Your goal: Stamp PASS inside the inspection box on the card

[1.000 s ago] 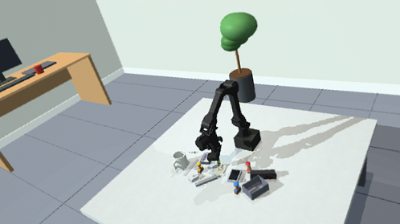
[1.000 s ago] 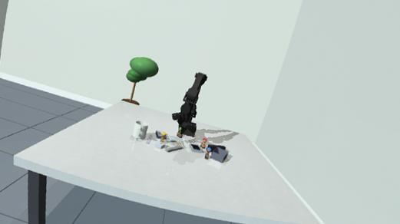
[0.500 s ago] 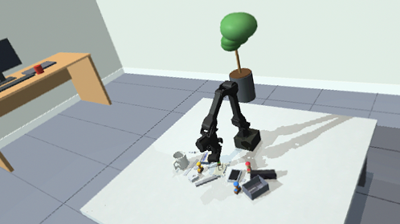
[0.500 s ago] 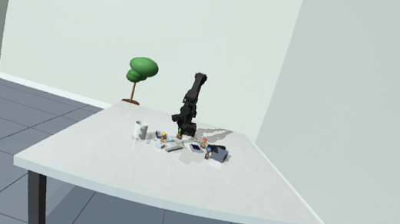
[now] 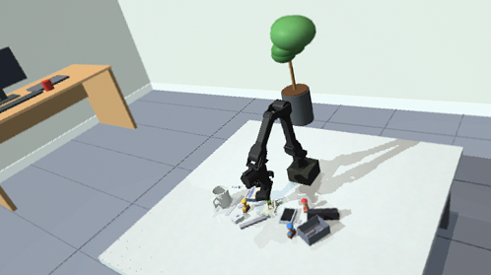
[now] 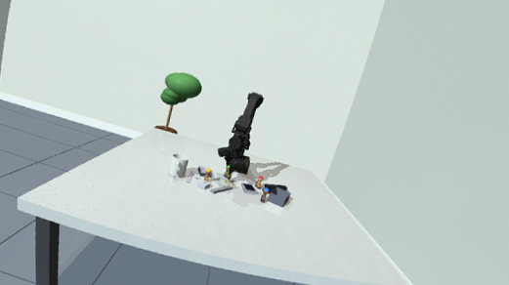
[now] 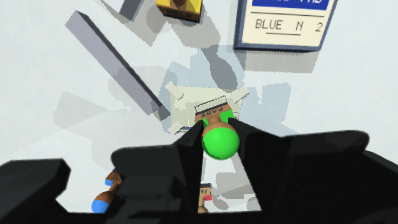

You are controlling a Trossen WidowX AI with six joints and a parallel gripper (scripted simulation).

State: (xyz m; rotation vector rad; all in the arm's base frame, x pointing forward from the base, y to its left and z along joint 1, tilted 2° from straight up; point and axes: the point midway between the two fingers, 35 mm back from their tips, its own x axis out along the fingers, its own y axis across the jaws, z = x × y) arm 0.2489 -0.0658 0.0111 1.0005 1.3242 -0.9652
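Now: gripper tip 10 mm short of the card, 10 mm to the right of it and 50 mm above it. From my gripper tip the other things lie so: ink pad (50 mm ahead, 120 mm to the left, 40 mm below); then yellow-knobbed stamp (60 mm ahead, 100 mm to the right, 30 mm below); then grey bar (120 mm ahead, 30 mm to the right, 40 mm below).
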